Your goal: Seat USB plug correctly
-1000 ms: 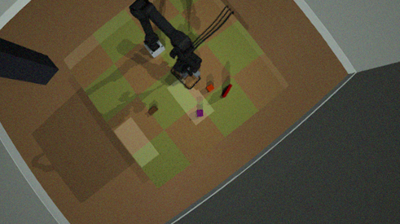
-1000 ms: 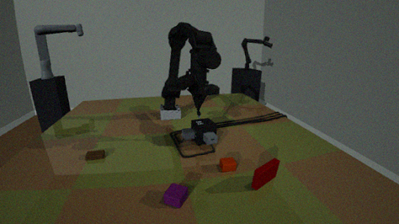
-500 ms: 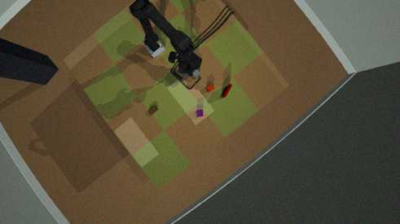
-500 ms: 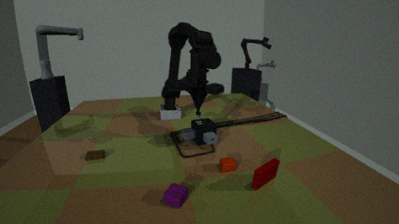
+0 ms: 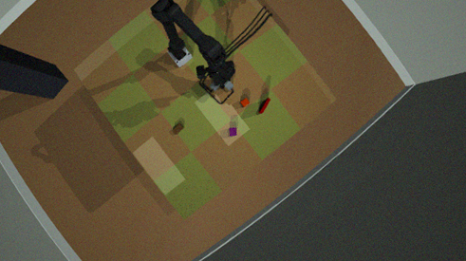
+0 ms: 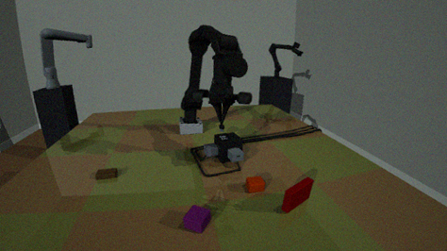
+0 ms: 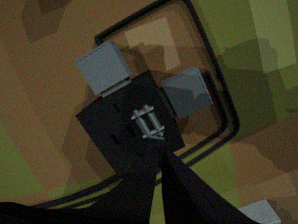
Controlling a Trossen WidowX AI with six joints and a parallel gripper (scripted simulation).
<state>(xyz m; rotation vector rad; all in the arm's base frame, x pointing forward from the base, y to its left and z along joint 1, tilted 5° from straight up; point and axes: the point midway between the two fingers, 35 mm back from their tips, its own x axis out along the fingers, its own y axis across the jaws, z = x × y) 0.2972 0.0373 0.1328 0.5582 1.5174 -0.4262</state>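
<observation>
The metal USB plug lies 2 cm below my gripper tip. Round my gripper tip: purple block: 28 cm ahead, 16 cm to the right, 12 cm below; then orange block: 20 cm ahead, 12 cm below, 3 cm to the left; then red block: 31 cm ahead, 10 cm to the left, 10 cm below.
</observation>
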